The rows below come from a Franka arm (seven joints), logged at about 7 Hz.
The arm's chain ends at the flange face. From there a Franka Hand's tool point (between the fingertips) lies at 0.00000 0.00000 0.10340 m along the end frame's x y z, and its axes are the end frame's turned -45 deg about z.
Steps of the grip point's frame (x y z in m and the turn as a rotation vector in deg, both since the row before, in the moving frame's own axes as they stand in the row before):
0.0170 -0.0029 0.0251 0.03 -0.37 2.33
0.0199 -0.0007 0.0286 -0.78 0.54 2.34
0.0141 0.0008 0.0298 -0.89 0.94 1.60
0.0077 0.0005 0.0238 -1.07 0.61 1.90
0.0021 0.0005 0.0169 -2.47 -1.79 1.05
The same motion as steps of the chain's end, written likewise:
0.0105 -0.0145 0.0251 -0.24 -0.28 2.33
0.0119 -0.0149 0.0286 -0.17 0.93 2.34
0.0082 -0.0094 0.0298 0.04 1.29 1.60
0.0037 -0.0057 0.0238 -0.33 1.19 1.90
0.0010 -0.0066 0.0170 -3.01 0.48 1.05

